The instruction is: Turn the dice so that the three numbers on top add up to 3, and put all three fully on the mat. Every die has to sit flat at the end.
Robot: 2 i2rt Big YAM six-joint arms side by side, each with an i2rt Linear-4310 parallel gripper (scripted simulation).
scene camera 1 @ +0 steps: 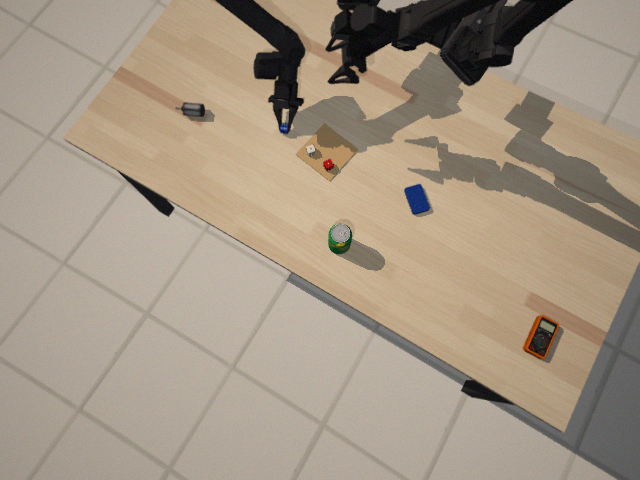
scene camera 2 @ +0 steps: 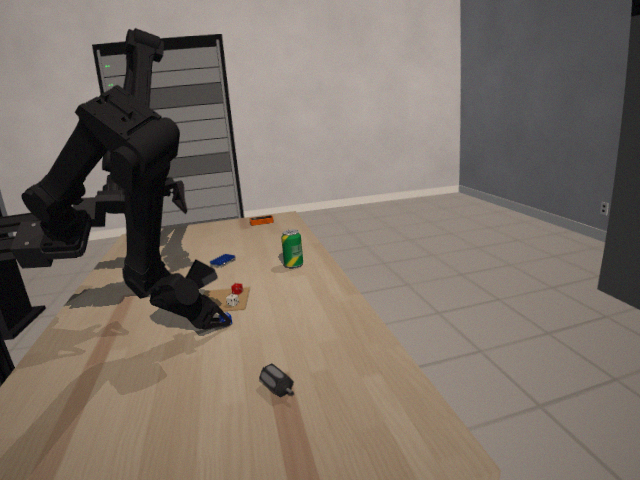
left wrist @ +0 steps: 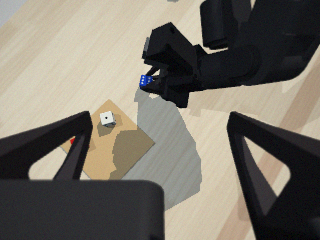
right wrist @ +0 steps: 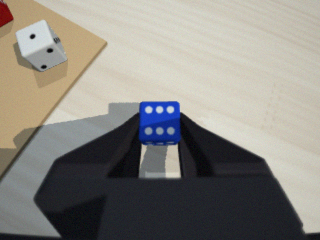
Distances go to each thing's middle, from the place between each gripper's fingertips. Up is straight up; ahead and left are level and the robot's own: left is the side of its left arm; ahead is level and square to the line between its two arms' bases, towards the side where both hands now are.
Now: right hand [scene camera 2: 227, 321] 2 cm past the tan mat [scene camera 1: 328, 144], 15 cm to the right of it and 2 cm above it. Round my right hand: blue die [right wrist: 159, 121] (right at my right hand); then white die [right wrist: 39, 45] (1 cm ahead, 11 cm to the left).
My left gripper is now 27 cm above the white die, 12 cm short of it and 2 cm to the right of it. From my left hand the other things lie so: blue die 27 cm below, 12 cm ahead, 9 cm to the right; tan mat 28 cm below, 9 cm ahead, 6 cm to the left.
